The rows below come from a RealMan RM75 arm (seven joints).
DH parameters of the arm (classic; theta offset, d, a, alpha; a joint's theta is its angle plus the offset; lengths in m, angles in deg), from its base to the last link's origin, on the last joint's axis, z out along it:
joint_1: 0 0.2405 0 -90
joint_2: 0 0 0 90
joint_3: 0 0.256 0 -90
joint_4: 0 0 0 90
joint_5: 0 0.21 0 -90
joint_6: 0 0 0 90
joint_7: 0 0.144 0 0
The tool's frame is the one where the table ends.
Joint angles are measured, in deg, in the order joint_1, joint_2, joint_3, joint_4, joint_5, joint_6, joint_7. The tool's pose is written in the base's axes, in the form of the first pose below.
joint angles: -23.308 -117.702 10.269 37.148 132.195 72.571 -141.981
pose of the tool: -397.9 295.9 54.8 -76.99 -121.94 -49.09
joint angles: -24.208 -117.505 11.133 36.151 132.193 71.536 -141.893
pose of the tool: -394.5 302.5 51.4 -78.01 -121.82 -48.45
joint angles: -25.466 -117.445 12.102 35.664 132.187 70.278 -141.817
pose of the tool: -389.3 312.0 49.2 -79.39 -120.97 -47.72
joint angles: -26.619 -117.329 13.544 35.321 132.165 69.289 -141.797
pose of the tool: -383.5 321.0 47.0 -81.29 -120.11 -46.59
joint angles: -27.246 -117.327 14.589 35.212 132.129 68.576 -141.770
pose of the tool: -380.1 326.1 45.5 -82.44 -119.48 -45.73
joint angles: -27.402 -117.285 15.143 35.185 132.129 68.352 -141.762
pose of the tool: -379.2 327.5 44.9 -82.98 -119.24 -45.21
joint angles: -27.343 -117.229 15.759 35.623 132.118 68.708 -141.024
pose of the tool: -378.2 327.8 45.9 -84.52 -118.25 -44.38
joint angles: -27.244 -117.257 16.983 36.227 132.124 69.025 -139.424
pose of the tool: -376.6 328.1 45.9 -87.39 -116.34 -42.63
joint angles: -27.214 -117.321 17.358 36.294 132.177 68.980 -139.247
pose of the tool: -376.3 328.0 44.9 -87.88 -116.15 -42.14
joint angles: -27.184 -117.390 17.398 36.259 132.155 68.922 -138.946
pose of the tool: -376.3 327.7 44.2 -88.11 -115.96 -42.02
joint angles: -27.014 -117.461 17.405 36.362 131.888 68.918 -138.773
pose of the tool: -376.7 327.0 44.4 -88.01 -115.82 -42.25
